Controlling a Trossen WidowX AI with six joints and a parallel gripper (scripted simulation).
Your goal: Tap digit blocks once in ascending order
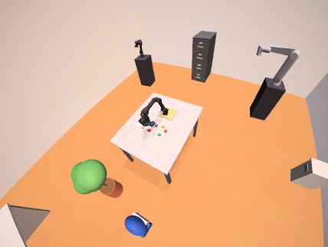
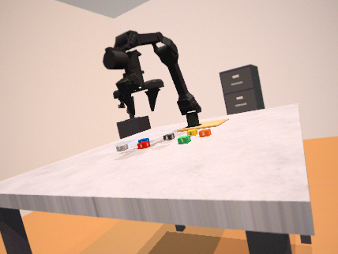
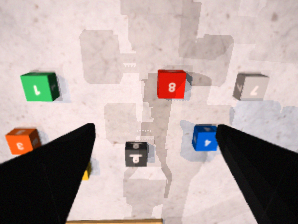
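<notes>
My gripper tip is now 10 mm short of the green block, 140 mm to the right of it and 110 mm above it. Also, from my gripper tip: blue block: 90 mm behind, 80 mm to the right, 110 mm below; then red block: 30 mm to the right, 110 mm below; then black block: 110 mm behind, 30 mm to the left, 110 mm below.
</notes>
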